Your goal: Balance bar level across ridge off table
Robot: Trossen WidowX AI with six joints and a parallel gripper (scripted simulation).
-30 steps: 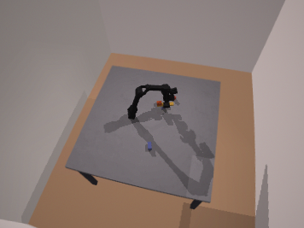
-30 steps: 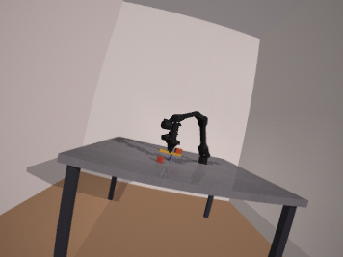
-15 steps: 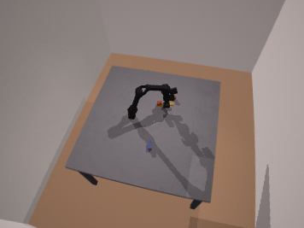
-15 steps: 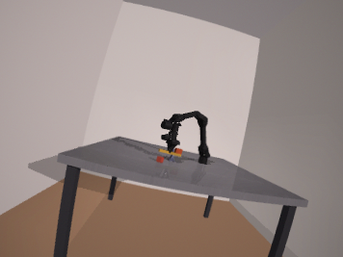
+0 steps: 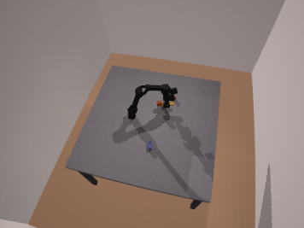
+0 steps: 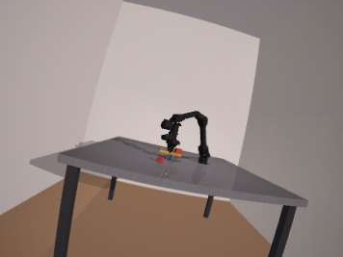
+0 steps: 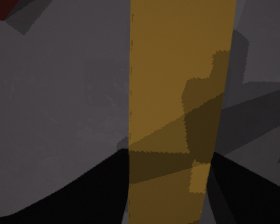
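The red cube is 6 cm ahead of my gripper tip, 13 cm to the left of it and 4 cm below it. Also, from my gripper tip: blue ridge block 6 cm behind, 46 cm to the right, 4 cm below.
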